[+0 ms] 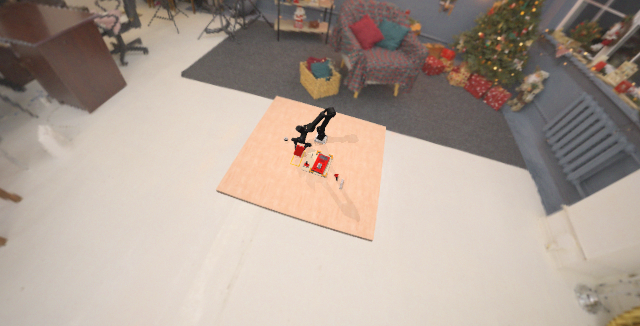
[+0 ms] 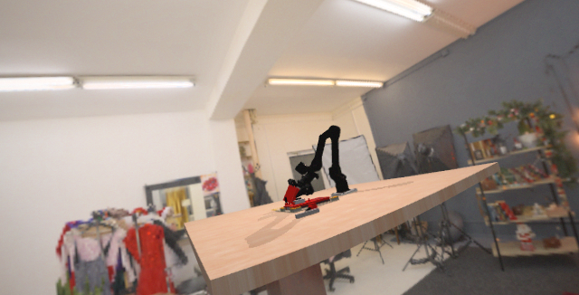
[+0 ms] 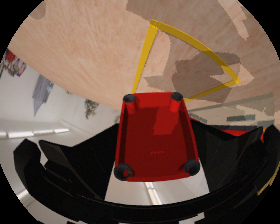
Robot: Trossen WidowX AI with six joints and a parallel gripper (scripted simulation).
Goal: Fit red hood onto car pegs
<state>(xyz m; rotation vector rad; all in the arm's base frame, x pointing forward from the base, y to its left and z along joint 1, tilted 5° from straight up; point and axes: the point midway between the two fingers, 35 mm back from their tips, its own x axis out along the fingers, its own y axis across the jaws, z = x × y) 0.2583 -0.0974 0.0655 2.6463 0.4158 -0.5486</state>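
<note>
The red hood lies 1 cm above my gripper tip. From my gripper tip the other things lie so: white piece 9 cm ahead, 47 cm to the left, 5 cm below.
</note>
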